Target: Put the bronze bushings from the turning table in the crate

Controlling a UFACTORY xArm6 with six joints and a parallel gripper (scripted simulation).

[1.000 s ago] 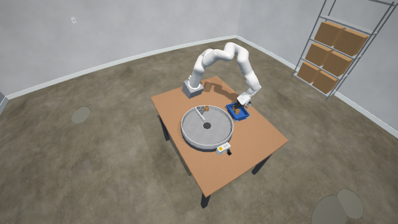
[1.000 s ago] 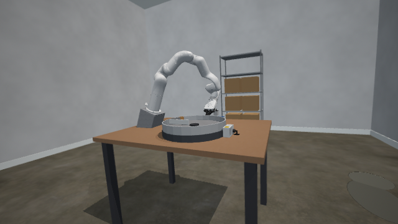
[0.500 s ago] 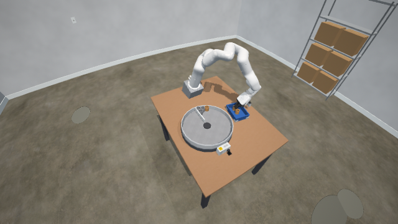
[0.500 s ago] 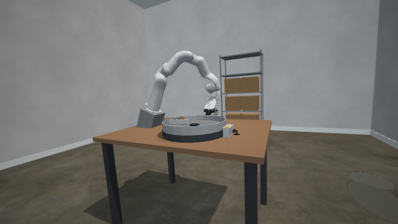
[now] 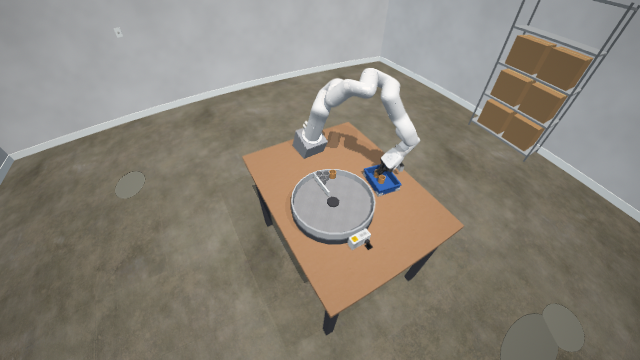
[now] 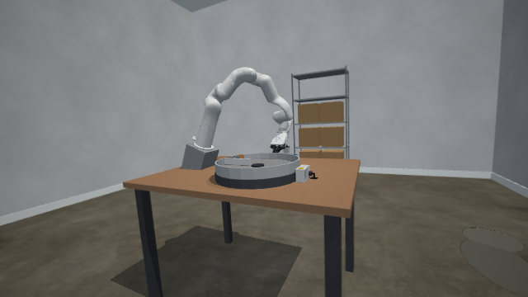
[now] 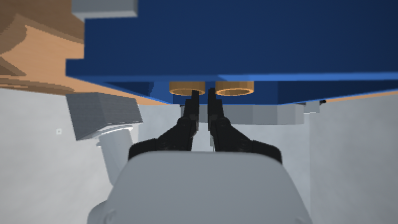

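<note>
My hand is 40 mm above the blue crate, 30 mm short of it and 10 mm to the left of it. Also, from my hand: round grey turning table (360 mm to the right, 10 mm below, 10 mm behind).
</note>
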